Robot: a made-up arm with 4 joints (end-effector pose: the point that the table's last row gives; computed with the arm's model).
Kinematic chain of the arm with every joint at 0, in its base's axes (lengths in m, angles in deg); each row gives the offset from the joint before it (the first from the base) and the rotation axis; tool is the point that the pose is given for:
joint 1: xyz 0 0 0.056 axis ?
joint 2: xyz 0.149 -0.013 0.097 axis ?
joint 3: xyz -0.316 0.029 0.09 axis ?
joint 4: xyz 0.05 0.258 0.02 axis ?
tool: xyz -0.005 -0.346 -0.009
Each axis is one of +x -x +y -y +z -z.
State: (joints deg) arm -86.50 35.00 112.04 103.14
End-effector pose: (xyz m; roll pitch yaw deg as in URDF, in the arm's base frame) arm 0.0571 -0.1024 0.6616 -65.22 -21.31 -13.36
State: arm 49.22 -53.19 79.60 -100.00
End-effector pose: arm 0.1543 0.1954 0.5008 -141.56 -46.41 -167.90
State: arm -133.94 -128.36 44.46 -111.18
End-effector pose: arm -0.3606 -0.2157 -0.3252 -33.88 9.62 -34.59
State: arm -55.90 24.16 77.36 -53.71
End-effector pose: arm 0.1816 0.0488 0.0965 75.22 -22.44 5.56
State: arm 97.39 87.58 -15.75 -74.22
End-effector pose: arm 0.1364 -0.3625 0.0056 -22.25 -4.31 74.65
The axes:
joint 1: -y
joint 2: +z
joint 3: -y
joint 4: -x

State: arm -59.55 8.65 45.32 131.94
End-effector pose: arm 0.1537 0.4197 0.6199 -124.27 13.82 6.25
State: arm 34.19 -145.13 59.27 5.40
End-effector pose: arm 0.1806 0.2238 0.4785 16.02 -28.39 -160.61
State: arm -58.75 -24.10 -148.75 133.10
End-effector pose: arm 0.0236 0.5445 -0.1268 69.27 -23.46 157.63
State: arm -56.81 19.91 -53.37 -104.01
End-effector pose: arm -0.2978 0.1597 0.4451 -119.06 65.34 150.86
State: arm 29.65 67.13 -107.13 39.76
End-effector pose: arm 0.0446 -0.1041 0.1677 -138.77 62.52 -36.02
